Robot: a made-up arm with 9 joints. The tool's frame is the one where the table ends. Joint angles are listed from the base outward.
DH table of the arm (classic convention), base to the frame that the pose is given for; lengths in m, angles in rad. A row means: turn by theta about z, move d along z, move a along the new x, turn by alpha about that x. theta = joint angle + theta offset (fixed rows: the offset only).
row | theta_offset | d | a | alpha
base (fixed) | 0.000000 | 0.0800 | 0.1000 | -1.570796
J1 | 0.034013 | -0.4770 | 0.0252 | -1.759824
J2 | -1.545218 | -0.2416 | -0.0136 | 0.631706
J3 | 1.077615 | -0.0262 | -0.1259 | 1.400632
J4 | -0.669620 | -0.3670 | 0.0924 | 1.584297
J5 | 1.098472 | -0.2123 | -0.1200 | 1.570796
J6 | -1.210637 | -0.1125 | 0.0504 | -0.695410
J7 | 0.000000 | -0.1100 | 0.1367 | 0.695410
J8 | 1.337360 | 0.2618 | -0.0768 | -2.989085
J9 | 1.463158 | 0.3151 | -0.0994 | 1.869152
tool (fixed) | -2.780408 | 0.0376 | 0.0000 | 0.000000
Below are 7 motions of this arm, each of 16 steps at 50 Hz.
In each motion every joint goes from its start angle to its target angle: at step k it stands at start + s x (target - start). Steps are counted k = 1, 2, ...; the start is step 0. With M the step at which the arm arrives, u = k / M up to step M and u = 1 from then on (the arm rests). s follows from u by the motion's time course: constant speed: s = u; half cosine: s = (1 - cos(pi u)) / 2; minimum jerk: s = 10 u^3 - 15 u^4 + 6 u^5.
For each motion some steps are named. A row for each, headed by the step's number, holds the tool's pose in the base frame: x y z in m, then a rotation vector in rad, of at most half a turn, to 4 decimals.
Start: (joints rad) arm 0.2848 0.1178 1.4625 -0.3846 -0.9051 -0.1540 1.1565 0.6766 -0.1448
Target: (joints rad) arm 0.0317 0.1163 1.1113 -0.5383 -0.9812 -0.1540 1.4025 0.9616 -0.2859
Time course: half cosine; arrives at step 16
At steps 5, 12, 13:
5: -0.0850 -0.6593 0.2199 0.1828 -0.1569 -2.3406
12: 0.0211 -0.6808 0.1345 0.8758 -0.0530 -1.8306
13: 0.0335 -0.6792 0.1290 0.9366 -0.0422 -1.7723

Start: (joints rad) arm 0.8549 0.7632 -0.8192 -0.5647 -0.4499 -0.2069 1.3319 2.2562 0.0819
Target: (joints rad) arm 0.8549 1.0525 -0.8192 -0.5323 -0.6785 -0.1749 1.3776 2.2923 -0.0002
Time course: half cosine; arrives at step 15
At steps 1, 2, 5, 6, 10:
1: 0.0887 -0.3930 -0.0422 2.0037 1.7995 -0.7411
2: 0.0913 -0.3915 -0.0408 2.0171 1.7870 -0.7490
5: 0.1089 -0.3822 -0.0324 2.1025 1.7022 -0.7956
6: 0.1175 -0.3782 -0.0289 2.1415 1.6604 -0.8149
10: 0.1577 -0.3647 -0.0163 2.3021 1.4653 -0.8800

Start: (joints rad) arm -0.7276 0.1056 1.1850 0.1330 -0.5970 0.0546 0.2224 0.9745 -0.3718
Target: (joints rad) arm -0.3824 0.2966 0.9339 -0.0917 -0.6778 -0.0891 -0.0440 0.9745 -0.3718
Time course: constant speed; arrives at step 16
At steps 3, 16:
3: -0.3650 -0.6225 -0.1322 0.6636 -0.3327 -2.6955
16: -0.3603 -0.6475 -0.0137 0.1867 -0.3490 -2.8755

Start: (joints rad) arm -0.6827 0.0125 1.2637 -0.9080 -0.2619 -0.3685 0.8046 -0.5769 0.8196
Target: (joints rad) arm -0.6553 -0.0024 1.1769 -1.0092 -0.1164 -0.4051 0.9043 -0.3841 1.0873
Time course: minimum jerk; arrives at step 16
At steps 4, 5, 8, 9, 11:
4: -0.1635 -0.7350 0.2480 1.7414 0.4073 1.8161
5: -0.1622 -0.7391 0.2495 1.7465 0.4332 1.8042
8: -0.1557 -0.7565 0.2563 1.7633 0.5402 1.7518
9: -0.1530 -0.7628 0.2590 1.7676 0.5782 1.7319
11: -0.1479 -0.7739 0.2640 1.7729 0.6442 1.6961

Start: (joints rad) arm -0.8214 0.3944 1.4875 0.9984 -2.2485 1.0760 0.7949 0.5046 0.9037
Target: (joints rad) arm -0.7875 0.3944 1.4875 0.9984 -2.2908 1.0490 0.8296 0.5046 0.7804
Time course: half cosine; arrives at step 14
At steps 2, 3, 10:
2: -0.2443 -0.5156 -0.0796 0.2187 -0.4157 1.4698
3: -0.2449 -0.5154 -0.0796 0.2167 -0.4070 1.4713
10: -0.2521 -0.5127 -0.0800 0.1946 -0.3037 1.4894

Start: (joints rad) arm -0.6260 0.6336 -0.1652 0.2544 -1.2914 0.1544 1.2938 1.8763 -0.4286
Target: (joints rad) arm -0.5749 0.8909 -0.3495 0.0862 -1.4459 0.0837 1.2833 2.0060 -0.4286
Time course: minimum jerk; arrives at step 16
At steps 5, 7, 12, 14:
5: 0.2072 -0.3913 0.0785 2.7455 0.2842 -0.2251
7: 0.2294 -0.3914 0.1029 2.8115 0.2305 -0.1657
12: 0.2792 -0.4016 0.1693 2.9669 0.0834 -0.0021
14: 0.2867 -0.4048 0.1812 2.9916 0.0567 0.0280

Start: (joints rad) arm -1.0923 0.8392 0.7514 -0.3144 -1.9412 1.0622 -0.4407 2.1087 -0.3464
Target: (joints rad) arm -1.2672 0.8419 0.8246 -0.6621 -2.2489 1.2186 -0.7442 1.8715 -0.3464
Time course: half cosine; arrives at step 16
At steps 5, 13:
5: -0.1184 -0.9890 0.0530 -1.0671 1.3589 0.1256
13: -0.2089 -1.0015 0.0902 -0.8980 0.8726 -0.1409

